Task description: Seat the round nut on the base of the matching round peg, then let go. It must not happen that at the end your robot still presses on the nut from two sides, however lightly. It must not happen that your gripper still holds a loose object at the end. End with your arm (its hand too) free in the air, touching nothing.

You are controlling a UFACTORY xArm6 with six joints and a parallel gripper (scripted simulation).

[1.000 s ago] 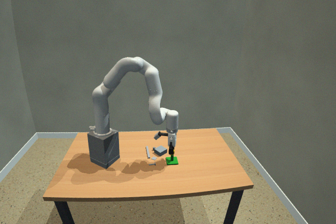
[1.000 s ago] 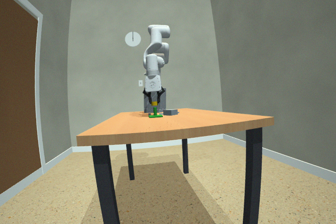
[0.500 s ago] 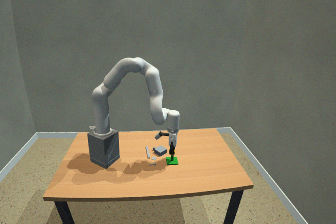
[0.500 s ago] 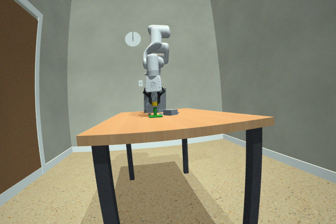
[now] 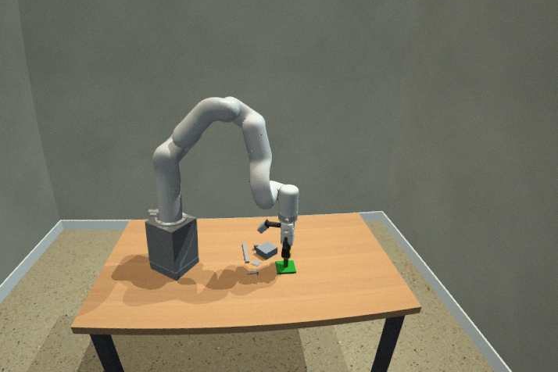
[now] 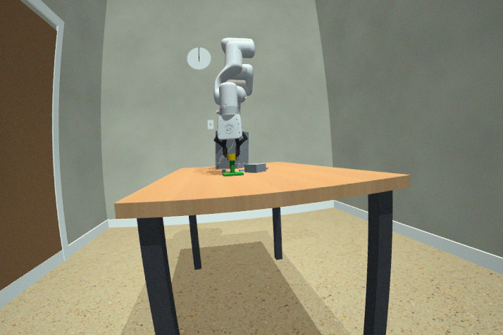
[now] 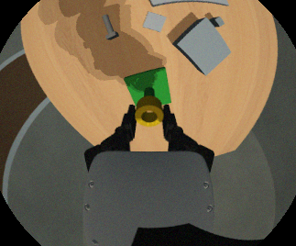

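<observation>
The grey block is 70 mm behind my hand, 110 mm to the left of it and 80 mm below it. The rest, counted from my hand: bolt-like piece: 130 mm behind, 30 mm to the right, 90 mm below; small square piece: 120 mm behind, 40 mm to the left, 90 mm below; long bar: 170 mm behind, 120 mm to the left, 90 mm below.
</observation>
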